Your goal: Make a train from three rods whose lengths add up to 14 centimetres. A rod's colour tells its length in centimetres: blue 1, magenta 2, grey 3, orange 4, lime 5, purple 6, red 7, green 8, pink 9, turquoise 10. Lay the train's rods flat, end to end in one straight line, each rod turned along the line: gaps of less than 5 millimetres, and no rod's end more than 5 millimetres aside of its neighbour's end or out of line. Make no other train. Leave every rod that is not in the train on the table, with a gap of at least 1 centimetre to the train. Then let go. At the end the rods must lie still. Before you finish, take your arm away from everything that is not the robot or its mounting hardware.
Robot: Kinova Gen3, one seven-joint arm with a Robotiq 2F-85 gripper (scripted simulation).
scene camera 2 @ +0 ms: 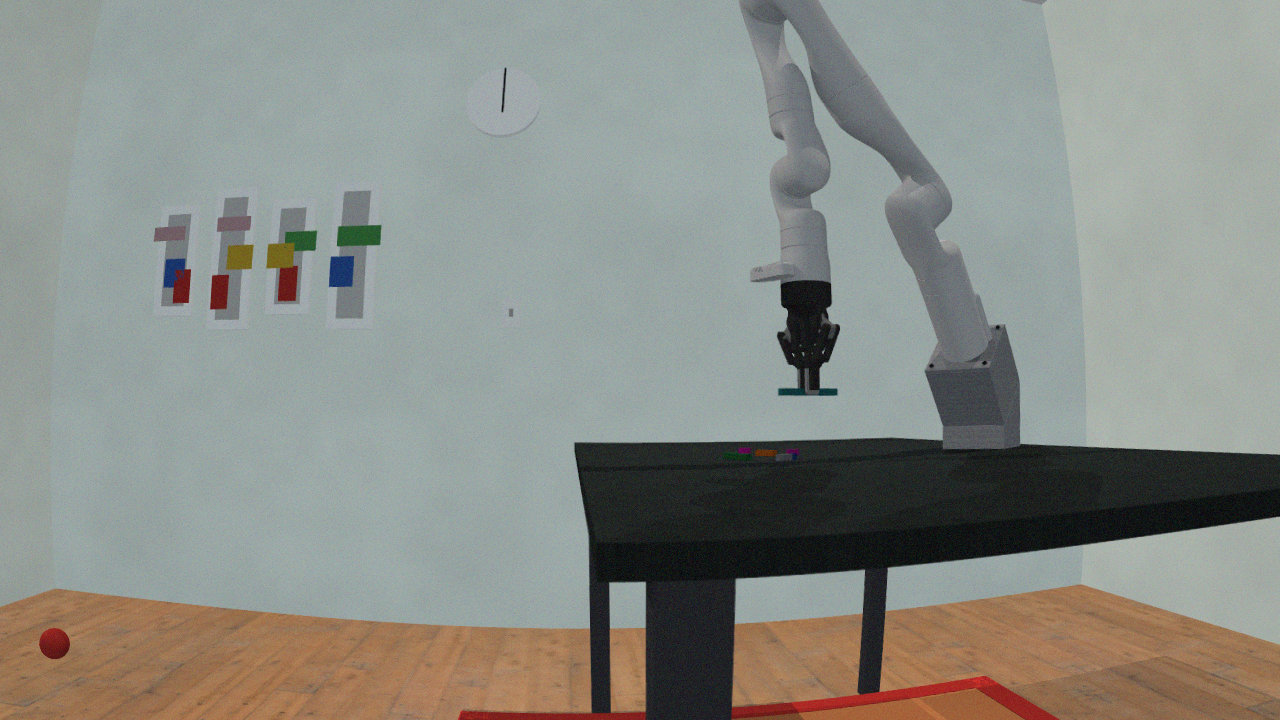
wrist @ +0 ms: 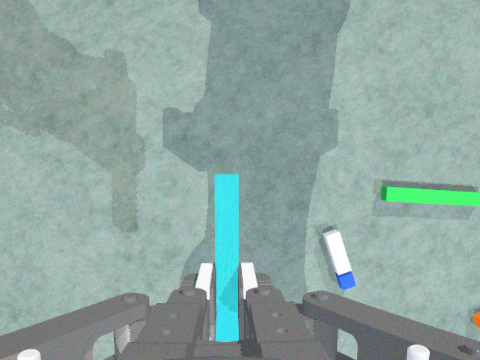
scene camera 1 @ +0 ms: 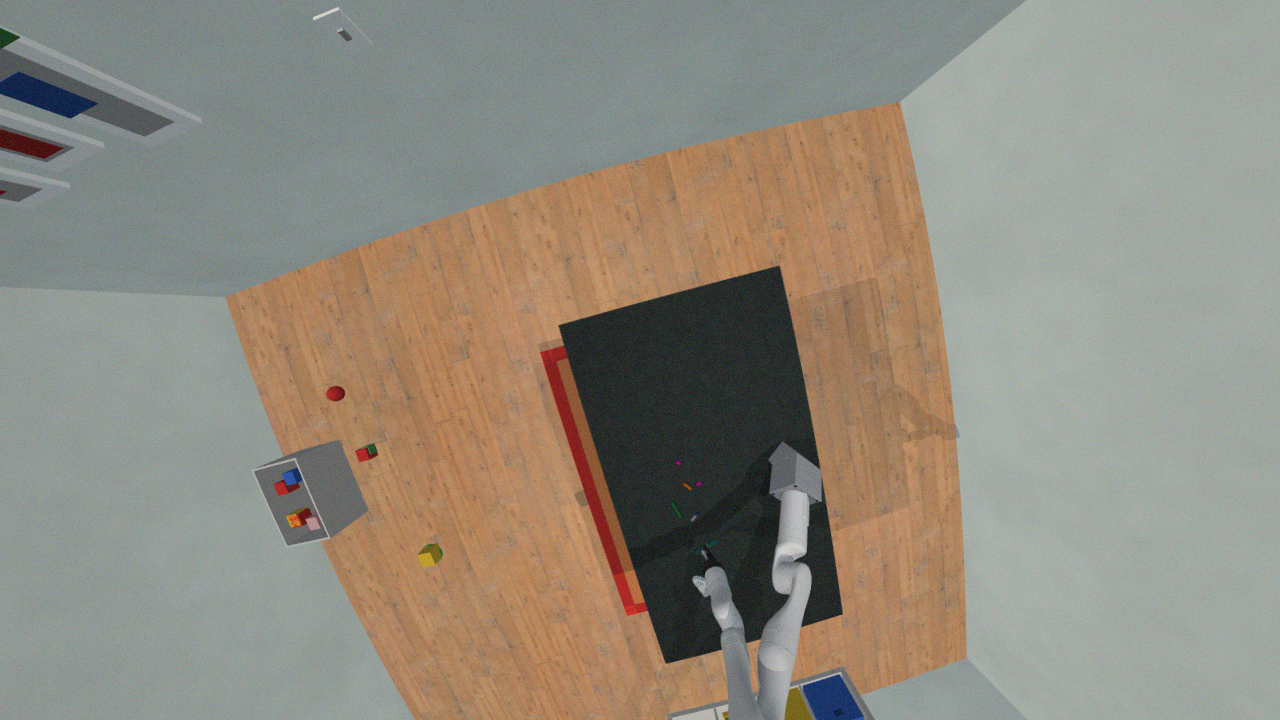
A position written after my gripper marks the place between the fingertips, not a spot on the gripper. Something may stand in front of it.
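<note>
My gripper (scene camera 2: 808,394) is there for me to see, and the wrist view has my gripper (wrist: 227,283) in it as well. I can also see a grey rod (wrist: 333,240), together with a turquoise rod (wrist: 226,185).
</note>
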